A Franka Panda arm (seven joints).
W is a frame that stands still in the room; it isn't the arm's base.
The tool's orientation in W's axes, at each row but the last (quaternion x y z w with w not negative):
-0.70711 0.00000 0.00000 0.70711
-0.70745 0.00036 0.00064 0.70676
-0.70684 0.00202 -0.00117 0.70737
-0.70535 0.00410 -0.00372 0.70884
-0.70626 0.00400 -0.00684 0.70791
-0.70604 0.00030 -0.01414 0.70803
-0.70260 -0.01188 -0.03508 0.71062
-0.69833 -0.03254 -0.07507 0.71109
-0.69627 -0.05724 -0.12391 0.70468
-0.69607 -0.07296 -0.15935 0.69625
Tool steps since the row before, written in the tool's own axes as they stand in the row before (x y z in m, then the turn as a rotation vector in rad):
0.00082 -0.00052 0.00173 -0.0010 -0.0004 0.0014
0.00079 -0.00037 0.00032 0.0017 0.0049 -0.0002
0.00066 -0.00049 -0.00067 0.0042 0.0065 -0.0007
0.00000 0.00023 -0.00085 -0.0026 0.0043 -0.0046
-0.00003 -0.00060 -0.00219 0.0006 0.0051 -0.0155
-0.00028 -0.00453 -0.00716 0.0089 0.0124 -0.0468
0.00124 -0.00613 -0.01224 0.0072 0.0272 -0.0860
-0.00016 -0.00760 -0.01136 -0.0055 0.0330 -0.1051
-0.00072 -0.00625 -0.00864 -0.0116 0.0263 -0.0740
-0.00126 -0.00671 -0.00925 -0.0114 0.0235 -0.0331
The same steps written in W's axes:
0.00082 0.00173 0.00052 -0.0010 0.0014 0.0004
0.00079 0.00032 0.00037 0.0017 -0.0002 -0.0049
0.00066 -0.00067 0.00049 0.0042 -0.0007 -0.0065
-0.00001 -0.00085 -0.00023 -0.0027 -0.0045 -0.0043
-0.00007 -0.00219 0.00059 0.0004 -0.0155 -0.0051
-0.00051 -0.00716 0.00450 0.0082 -0.0469 -0.0124
0.00043 -0.01234 0.00605 0.0062 -0.0859 -0.0277
-0.00198 -0.01143 0.00723 -0.0066 -0.1041 -0.0358
-0.00308 -0.00853 0.00566 -0.0113 -0.0726 -0.0301
-0.00447 -0.00890 0.00575 -0.0071 -0.0319 -0.0266

